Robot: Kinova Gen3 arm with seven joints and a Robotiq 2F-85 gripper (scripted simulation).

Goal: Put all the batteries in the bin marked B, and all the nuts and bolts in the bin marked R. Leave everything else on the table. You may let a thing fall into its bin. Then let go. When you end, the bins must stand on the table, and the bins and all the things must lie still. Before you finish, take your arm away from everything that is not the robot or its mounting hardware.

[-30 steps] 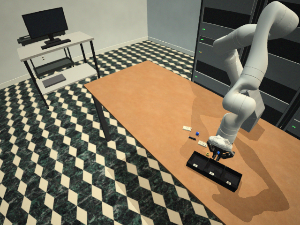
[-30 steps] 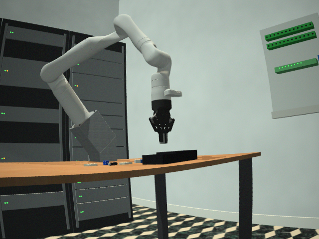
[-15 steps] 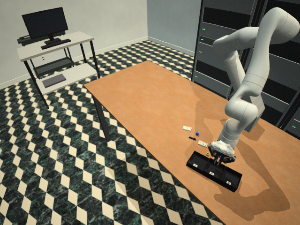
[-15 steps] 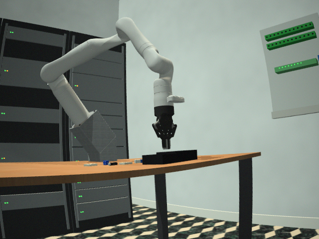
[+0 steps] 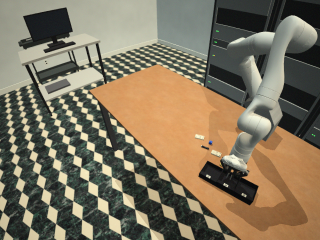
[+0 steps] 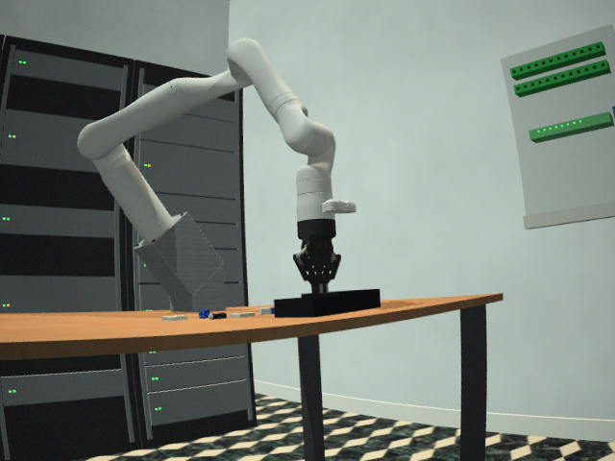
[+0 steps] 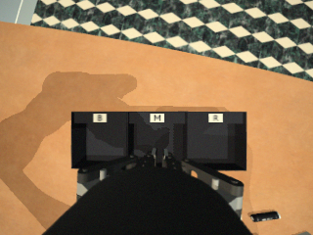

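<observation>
My hand is 20 mm short of the bin, 10 mm to the right of it and 20 mm above it. From my hand the other things lie so: yellow nut: 50 mm behind, 70 mm to the right, 30 mm below; blue-and-white eraser: 100 mm behind, 30 mm to the right, 30 mm below; black battery: 80 mm behind, 190 mm to the right, 30 mm below.
</observation>
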